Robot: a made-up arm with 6 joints.
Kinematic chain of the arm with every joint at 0, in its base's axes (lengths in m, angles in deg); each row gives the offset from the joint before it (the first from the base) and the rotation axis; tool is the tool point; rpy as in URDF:
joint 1: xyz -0.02 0 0.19 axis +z
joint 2: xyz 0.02 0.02 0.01 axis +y
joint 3: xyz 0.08 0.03 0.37 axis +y
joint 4: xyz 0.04 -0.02 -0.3 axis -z
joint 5: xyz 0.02 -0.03 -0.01 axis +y
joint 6: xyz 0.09 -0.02 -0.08 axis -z
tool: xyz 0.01 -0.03 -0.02 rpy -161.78 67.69 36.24
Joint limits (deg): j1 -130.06..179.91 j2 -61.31..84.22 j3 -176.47..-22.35 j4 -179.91..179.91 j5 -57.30..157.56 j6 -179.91..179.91
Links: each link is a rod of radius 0.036 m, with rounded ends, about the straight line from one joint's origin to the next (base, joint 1, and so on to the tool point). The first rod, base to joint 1, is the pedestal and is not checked.
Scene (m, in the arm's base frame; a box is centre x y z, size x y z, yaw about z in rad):
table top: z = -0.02
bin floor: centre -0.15 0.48 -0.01 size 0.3 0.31 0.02 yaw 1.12
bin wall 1: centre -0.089 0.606 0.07 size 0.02 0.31 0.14 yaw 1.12
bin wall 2: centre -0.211 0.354 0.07 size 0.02 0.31 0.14 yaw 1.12
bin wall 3: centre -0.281 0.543 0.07 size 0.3 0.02 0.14 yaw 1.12
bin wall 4: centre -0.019 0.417 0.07 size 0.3 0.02 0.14 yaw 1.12
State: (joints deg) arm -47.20 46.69 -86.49 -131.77 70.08 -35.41
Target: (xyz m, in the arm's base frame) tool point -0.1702 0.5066 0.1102
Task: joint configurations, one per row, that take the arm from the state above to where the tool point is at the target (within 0.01 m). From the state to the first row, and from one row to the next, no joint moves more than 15 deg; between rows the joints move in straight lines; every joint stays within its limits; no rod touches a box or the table.
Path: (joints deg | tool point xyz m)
1: -33.20 43.09 -83.39 -132.51 66.24 -35.28 | 0.6043 -0.3392 0.1373
2: -19.20 39.50 -80.28 -133.25 62.39 -35.15 | 0.6559 -0.1654 0.1529
3: -5.20 35.90 -77.18 -133.99 58.55 -35.02 | 0.6595 0.0126 0.1680
4: 8.80 32.30 -74.07 -134.73 54.71 -34.89 | 0.6165 0.1816 0.1824
5: 22.80 28.70 -70.97 -135.47 50.86 -34.76 | 0.5318 0.3294 0.1960
6: 36.80 25.11 -67.86 -136.21 47.02 -34.63 | 0.4136 0.4460 0.2086
7: 50.80 21.51 -64.76 -136.95 43.18 -34.50 | 0.2724 0.5242 0.2204
8: 64.80 17.91 -61.66 -137.69 39.33 -34.37 | 0.1199 0.5601 0.2314
9: 78.81 14.32 -58.55 -138.43 35.49 -34.24 | -0.0316 0.5531 0.2412
10: 92.81 10.72 -55.45 -139.17 31.65 -34.11 | -0.1702 0.5066 0.2502
11: 92.97 18.98 -55.65 -138.94 32.51 -34.24 | -0.1705 0.5115 0.1804
12: 93.13 27.24 -55.85 -138.70 33.37 -34.37 | -0.1702 0.5066 0.1102

